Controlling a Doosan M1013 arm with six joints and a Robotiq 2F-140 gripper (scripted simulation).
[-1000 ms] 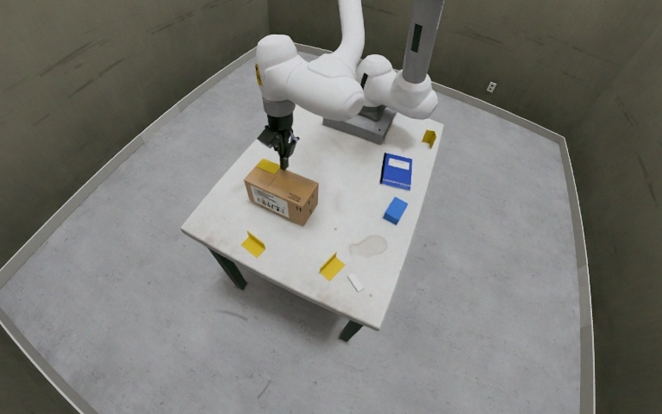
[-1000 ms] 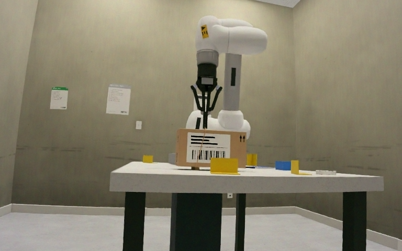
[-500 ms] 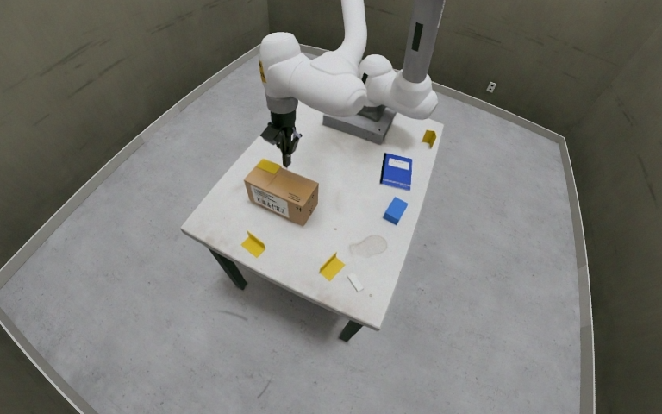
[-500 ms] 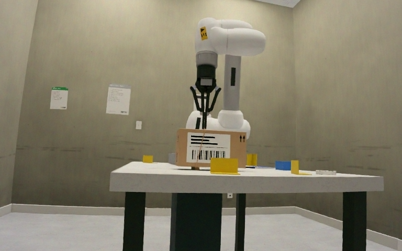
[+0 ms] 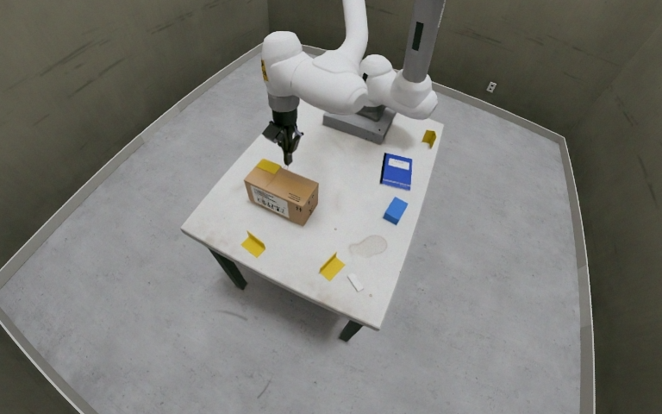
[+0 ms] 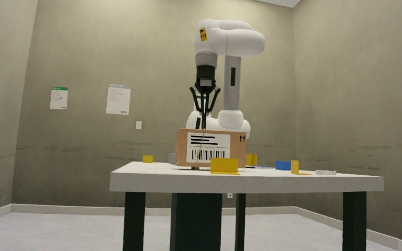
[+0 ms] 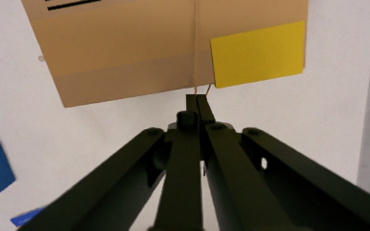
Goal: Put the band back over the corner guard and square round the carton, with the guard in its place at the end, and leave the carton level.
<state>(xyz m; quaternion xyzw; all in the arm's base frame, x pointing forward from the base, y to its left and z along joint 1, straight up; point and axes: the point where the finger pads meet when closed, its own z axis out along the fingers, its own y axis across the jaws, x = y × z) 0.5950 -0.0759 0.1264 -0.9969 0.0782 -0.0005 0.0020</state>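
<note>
The yellow corner guard is 3 cm ahead of my hand, 6 cm to the right of it and 6 cm below it. Round my hand: blue block 10 cm behind, 40 cm to the left, 17 cm below; small white piece 22 cm ahead, 38 cm to the left, 18 cm below.
</note>
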